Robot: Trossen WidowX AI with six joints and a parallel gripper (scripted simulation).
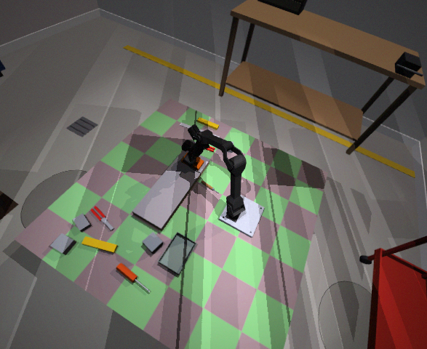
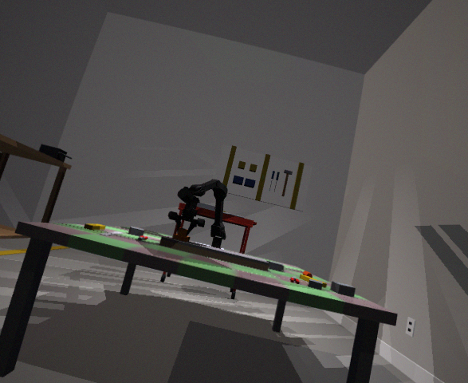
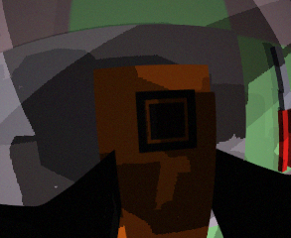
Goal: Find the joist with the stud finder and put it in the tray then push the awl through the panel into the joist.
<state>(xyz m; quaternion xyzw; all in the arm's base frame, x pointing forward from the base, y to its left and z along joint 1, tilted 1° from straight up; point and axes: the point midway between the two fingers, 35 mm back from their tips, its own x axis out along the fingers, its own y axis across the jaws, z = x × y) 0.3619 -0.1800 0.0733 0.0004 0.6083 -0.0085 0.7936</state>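
The glass-like tray lies 21 cm behind my gripper tip, 50 cm to the left of it and 5 cm below it. From my gripper tip the other things lie so: awl 19 cm behind, 8 cm to the left, 6 cm below; then ruler 10 cm ahead, 30 cm to the right, 6 cm below; then orange stud finder 1 cm ahead, 2 cm above.
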